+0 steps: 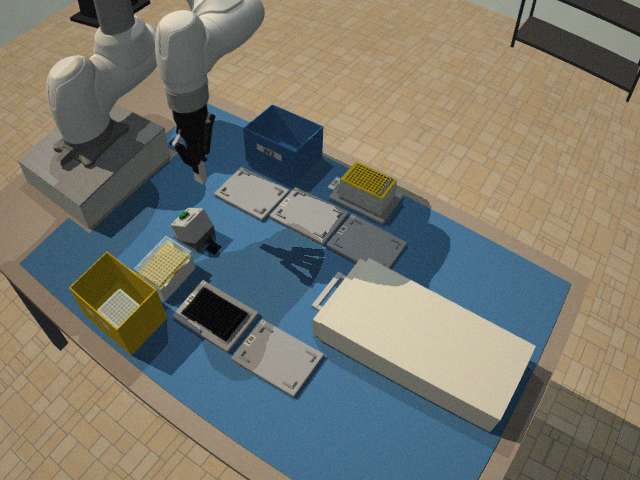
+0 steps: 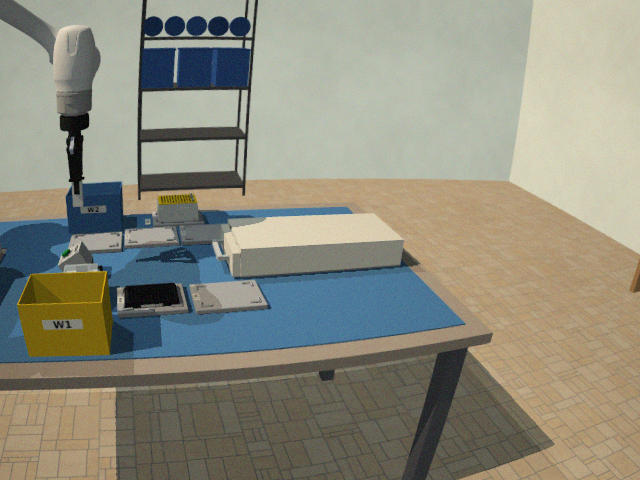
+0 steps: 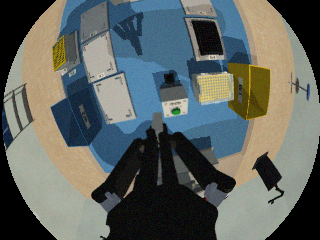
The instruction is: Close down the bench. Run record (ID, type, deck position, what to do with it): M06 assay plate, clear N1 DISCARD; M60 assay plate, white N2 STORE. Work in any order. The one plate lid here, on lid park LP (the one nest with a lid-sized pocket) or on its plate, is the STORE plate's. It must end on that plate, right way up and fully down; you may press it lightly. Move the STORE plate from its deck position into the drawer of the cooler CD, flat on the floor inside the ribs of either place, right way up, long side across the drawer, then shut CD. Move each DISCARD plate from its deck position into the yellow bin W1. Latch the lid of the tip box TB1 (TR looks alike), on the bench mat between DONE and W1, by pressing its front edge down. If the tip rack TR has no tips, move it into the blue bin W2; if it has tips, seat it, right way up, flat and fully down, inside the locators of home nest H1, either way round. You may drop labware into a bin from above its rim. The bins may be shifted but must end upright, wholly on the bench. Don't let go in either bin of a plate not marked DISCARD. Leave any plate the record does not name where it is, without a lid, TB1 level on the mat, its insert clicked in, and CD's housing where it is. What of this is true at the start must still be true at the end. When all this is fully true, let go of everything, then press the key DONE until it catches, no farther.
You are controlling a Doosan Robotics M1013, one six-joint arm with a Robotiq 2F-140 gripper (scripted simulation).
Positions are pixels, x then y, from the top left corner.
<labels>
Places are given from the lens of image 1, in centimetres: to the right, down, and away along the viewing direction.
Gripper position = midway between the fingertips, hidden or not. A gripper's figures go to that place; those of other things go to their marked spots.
my gripper (image 1: 201, 180): -28, -14, 131
cooler CD (image 1: 463, 363): 30, 26, 113
tip rack TR (image 1: 364, 186): 11, -14, 145
The marked spots on the cooler CD and the tip rack TR are 54 cm apart.
</labels>
